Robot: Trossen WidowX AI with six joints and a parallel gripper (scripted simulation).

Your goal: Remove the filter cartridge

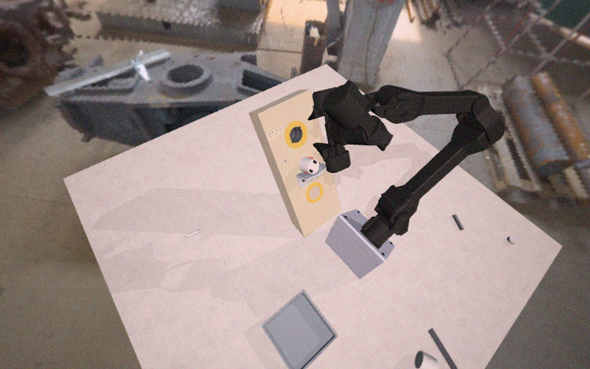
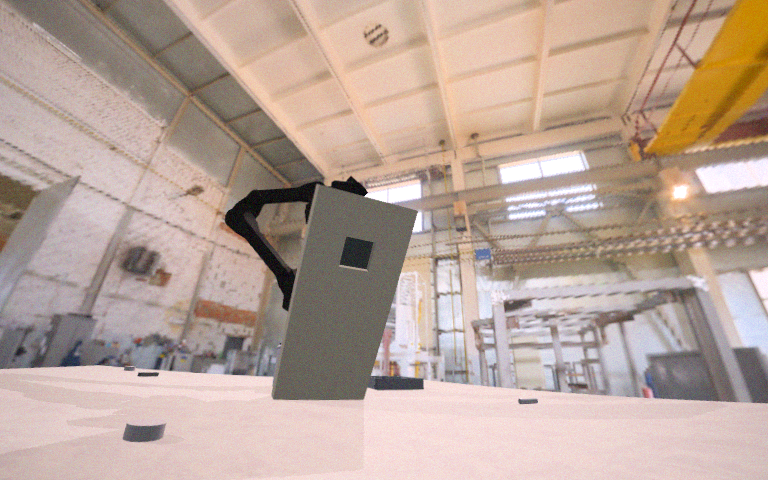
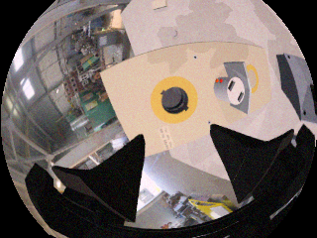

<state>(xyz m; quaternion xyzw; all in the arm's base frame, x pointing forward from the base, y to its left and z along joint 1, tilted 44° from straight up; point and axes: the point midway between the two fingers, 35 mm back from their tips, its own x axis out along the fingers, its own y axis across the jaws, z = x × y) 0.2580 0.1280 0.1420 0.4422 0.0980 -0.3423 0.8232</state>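
The round filter cartridge lies 130 mm below my gripper tip and 20 mm behind it. From my gripper tip the other things lie so: grey bracket (170 mm below, 30 mm behind); grey tray (340 mm below, 330 mm behind, 290 mm to the left).
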